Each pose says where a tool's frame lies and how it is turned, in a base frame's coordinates. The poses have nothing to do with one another.
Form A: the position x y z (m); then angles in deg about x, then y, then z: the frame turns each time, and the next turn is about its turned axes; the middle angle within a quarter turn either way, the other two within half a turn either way.
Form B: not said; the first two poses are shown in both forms.
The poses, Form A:
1: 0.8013, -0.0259, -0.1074, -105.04, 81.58, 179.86
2: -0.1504, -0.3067, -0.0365, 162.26, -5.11, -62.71
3: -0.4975, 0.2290, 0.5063, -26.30, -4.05, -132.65
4: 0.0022, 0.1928, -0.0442, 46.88, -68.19, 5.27
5: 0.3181, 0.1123, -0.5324, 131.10, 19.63, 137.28
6: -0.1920, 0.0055, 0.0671, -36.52, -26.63, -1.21
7: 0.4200, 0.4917, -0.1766, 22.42, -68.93, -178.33
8: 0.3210, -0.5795, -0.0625, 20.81, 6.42, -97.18
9: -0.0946, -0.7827, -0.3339, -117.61, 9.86, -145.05
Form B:
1: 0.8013, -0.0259, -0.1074, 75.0, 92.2, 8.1
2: -0.1504, -0.3067, -0.0365, 11.7, 161.6, -106.4
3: -0.4975, 0.2290, 0.5063, 129.2, 26.6, 99.1
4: 0.0022, 0.1928, -0.0442, 136.3, 75.3, -163.7
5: 0.3181, 0.1123, -0.5324, -116.4, 128.3, -64.7
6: -0.1920, 0.0055, 0.0671, -122.4, 44.1, 130.1
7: 0.4200, 0.4917, -0.1766, -22.2, 70.6, -171.6
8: 0.3210, -0.5795, -0.0625, -23.6, 21.7, -72.4
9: -0.0946, -0.7827, -0.3339, 119.8, 117.2, 78.9
